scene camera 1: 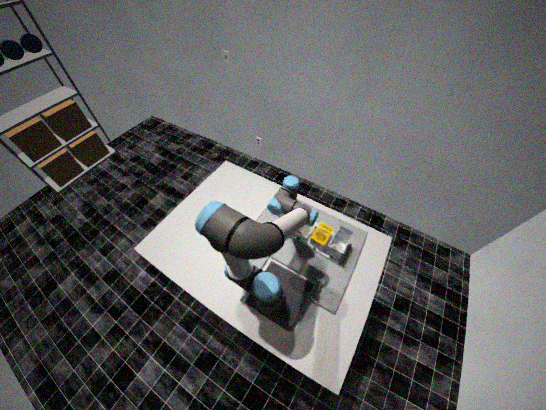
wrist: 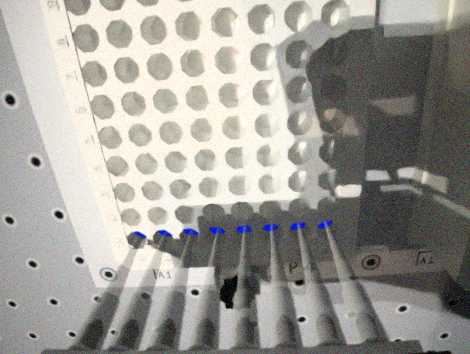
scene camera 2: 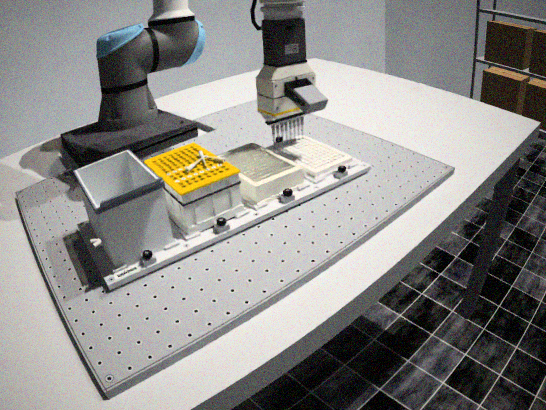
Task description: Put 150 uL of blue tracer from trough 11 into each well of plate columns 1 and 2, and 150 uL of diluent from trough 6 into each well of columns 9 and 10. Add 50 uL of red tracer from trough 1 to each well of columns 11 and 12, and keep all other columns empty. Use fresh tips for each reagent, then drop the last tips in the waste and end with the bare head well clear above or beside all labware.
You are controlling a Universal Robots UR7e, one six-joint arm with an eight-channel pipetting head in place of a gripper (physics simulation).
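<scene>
The eight-channel head (scene camera 2: 288, 131) (wrist: 232, 231) carries a row of tips over the A1 end of the white well plate (scene camera 2: 327, 171) (wrist: 85, 125). In the wrist view the tip cones look grey, and the tip ends point into column 1. Small blue patches (wrist: 244, 229) show at the tip ends; whether they are in the tips or the wells I cannot tell. Column 2 wells show no blue. The trough reservoir (scene camera 2: 272, 185) stands beside the plate; its liquid colours cannot be told. The yellow-topped tip rack (scene camera 2: 205, 207) (scene camera 1: 322, 233) and the grey waste bin (scene camera 2: 132, 230) stand further left.
Several loose white tips (scene camera 2: 201, 159) lie crossed on top of the tip rack. The labware stands in one row on a white rail (scene camera 2: 255, 219) with black knobs. A perforated board (scene camera 2: 200, 320) lies under it. The arm's base (scene camera 2: 135, 131) stands behind the tip rack and waste bin.
</scene>
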